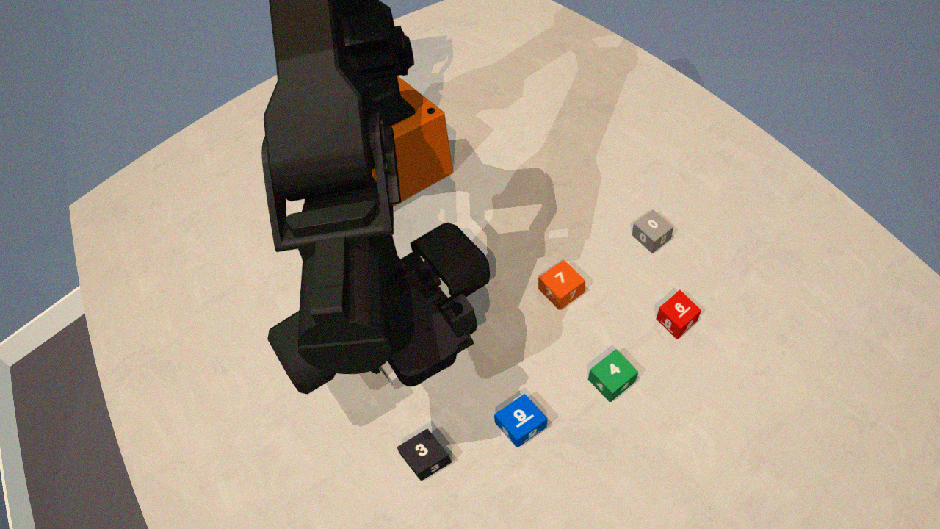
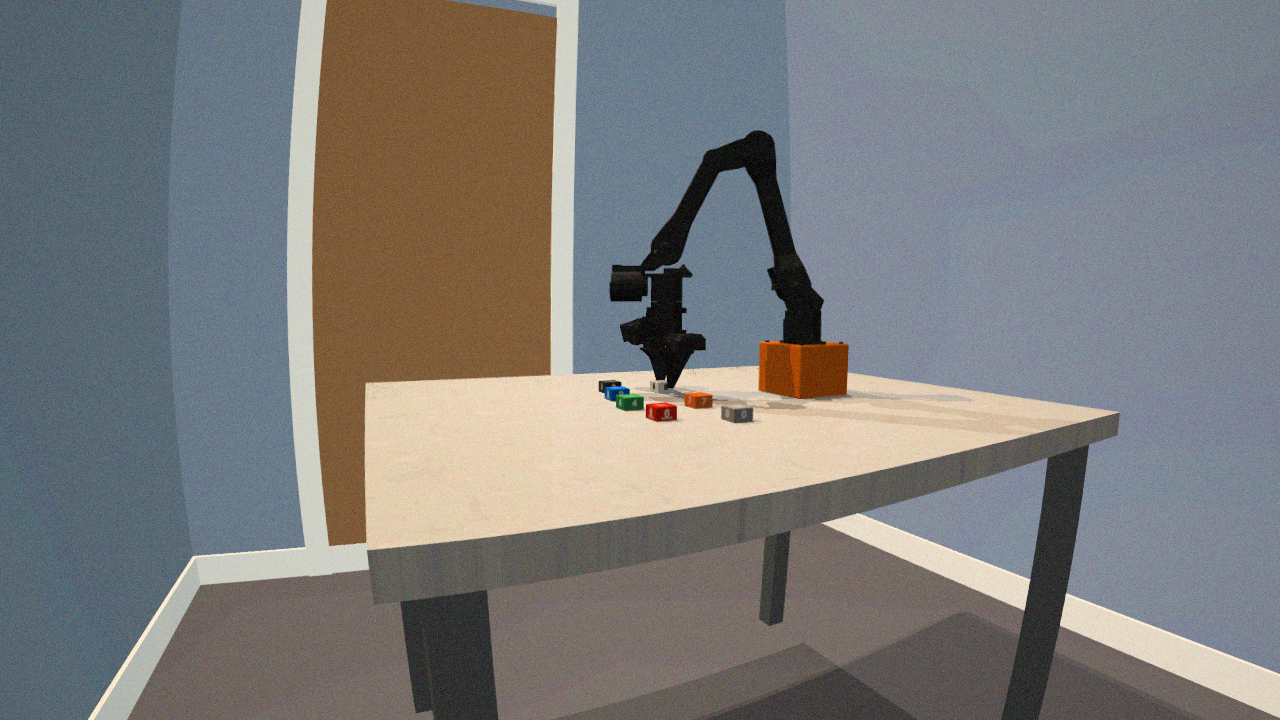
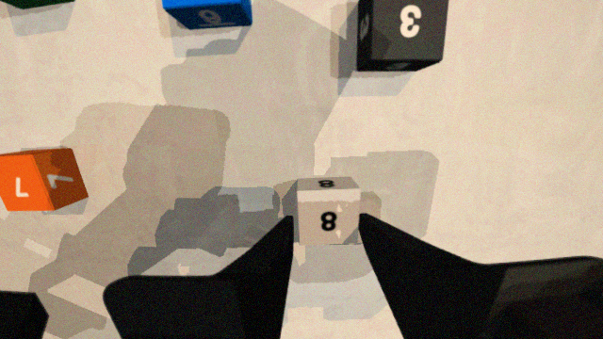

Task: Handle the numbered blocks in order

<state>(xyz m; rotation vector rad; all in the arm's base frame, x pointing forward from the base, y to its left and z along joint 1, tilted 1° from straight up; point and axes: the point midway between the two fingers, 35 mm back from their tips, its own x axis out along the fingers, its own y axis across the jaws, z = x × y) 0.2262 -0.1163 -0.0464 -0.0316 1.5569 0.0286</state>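
My gripper tip is 10 mm short of the white block. The rest, counted from my gripper tip: blue 9 block (120 mm ahead, 60 mm to the left); then black 3 block (100 mm ahead, 30 mm to the right); then orange 7 block (170 mm to the left, 20 mm ahead).
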